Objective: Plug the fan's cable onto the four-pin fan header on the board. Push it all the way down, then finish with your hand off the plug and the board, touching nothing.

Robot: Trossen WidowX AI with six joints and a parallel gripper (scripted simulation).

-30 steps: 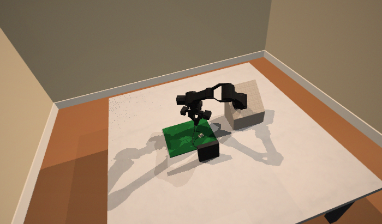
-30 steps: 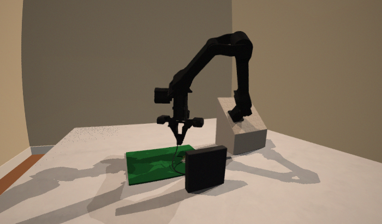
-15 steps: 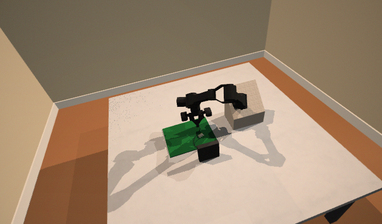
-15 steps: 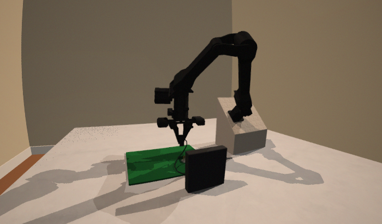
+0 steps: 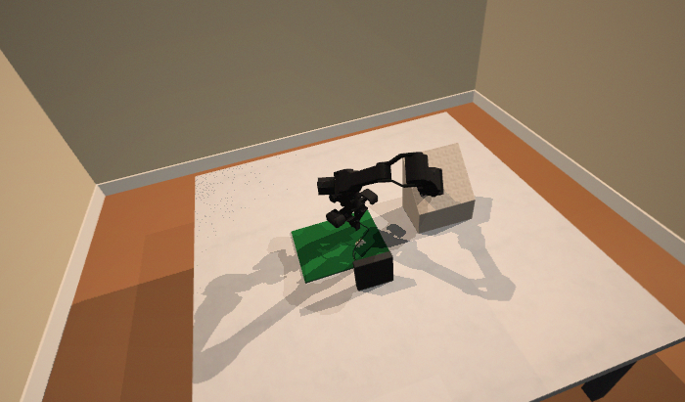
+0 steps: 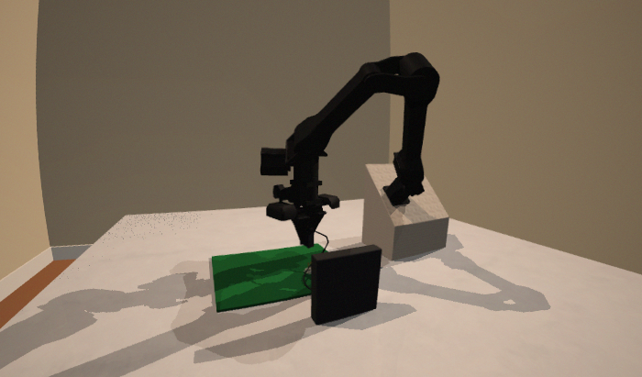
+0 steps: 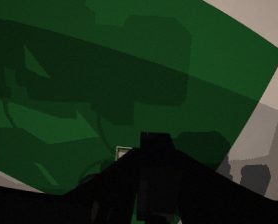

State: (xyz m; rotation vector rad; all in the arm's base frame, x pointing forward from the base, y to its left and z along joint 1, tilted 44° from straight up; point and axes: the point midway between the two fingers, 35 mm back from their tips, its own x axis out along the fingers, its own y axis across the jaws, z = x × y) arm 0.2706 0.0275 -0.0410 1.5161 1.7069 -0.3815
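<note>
Now: gripper tip 7 cm above the pale four-pin header and 4 cm to the right of it. From my gripper tip the other things lie so: black fan 20 cm to the left, 1 cm below, 1 cm ahead; green board 8 cm below, 7 cm ahead, 1 cm to the left; dark fan plug 1 cm to the left, 1 cm above.
</note>
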